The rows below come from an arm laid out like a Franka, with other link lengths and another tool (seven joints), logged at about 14 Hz.
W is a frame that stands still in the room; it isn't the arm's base.
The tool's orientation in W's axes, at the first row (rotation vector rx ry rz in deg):
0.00 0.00 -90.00
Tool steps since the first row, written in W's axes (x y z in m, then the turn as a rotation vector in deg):
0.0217 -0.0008 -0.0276 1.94 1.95 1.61
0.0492 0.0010 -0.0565 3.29 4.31 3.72
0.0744 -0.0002 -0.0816 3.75 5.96 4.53
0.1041 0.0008 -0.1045 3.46 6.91 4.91
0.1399 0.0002 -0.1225 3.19 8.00 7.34
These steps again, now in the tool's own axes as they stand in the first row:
0.0008 0.0217 -0.0276 -1.95 1.94 1.61
-0.0010 0.0492 -0.0565 -4.31 3.29 3.72
0.0002 0.0744 -0.0816 -5.96 3.75 4.53
-0.0008 0.1041 -0.1045 -6.91 3.46 4.91
-0.0002 0.1399 -0.1225 -8.00 3.19 7.34

